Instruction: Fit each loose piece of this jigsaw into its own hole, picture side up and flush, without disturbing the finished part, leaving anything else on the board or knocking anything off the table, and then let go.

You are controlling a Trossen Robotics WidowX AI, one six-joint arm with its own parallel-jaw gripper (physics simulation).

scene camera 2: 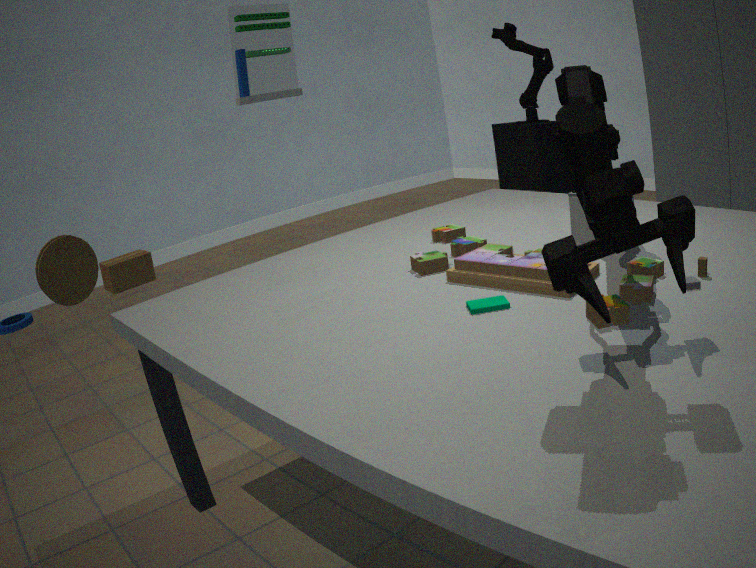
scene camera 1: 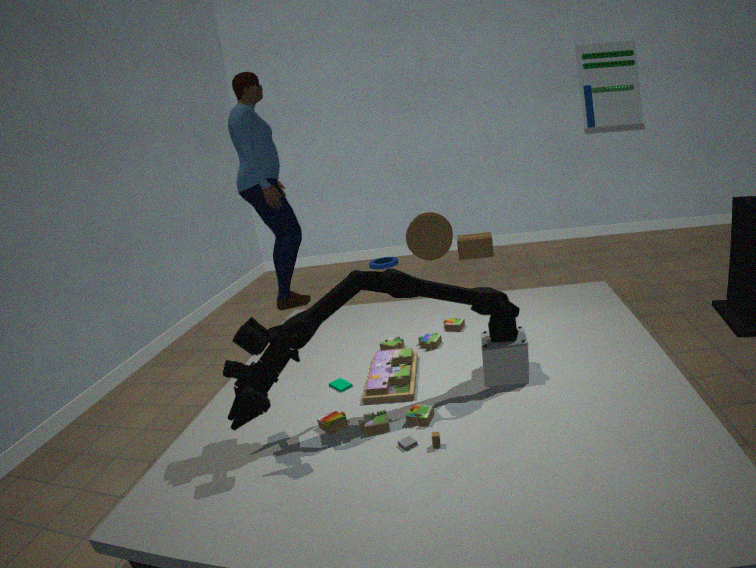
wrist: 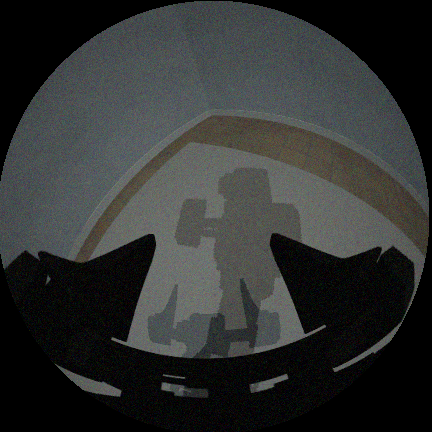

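My gripper (scene camera 1: 238, 421) (scene camera 2: 646, 306) (wrist: 213, 239) is wide open and empty above the table, beyond the red-yellow loose piece (scene camera 1: 333, 421) (scene camera 2: 608, 310). In scene camera 1, a green-purple piece (scene camera 1: 374, 422) (scene camera 2: 637, 288) and a green-red piece (scene camera 1: 419, 414) (scene camera 2: 645, 266) lie in a row with it, on the near side of the wooden board (scene camera 1: 388, 398) (scene camera 2: 513, 284). The board holds the purple and green finished part (scene camera 1: 378, 369) (scene camera 2: 488, 259). Beyond it lie a green piece (scene camera 1: 391, 343) (scene camera 2: 429, 262), a blue-green piece (scene camera 1: 430, 340) (scene camera 2: 468, 245) and an orange-green piece (scene camera 1: 454, 324) (scene camera 2: 447, 232). All six lie picture side up. The exact holes are unclear.
A green tile (scene camera 1: 340, 384) (scene camera 2: 487, 304) lies beside the board. A grey tile (scene camera 1: 407, 443) (scene camera 2: 692, 284) and a small wooden block (scene camera 1: 435, 439) (scene camera 2: 702, 266) lie near the row of pieces. A person (scene camera 1: 253, 152) stands beyond the table (scene camera 1: 488, 488) (scene camera 2: 336, 366).
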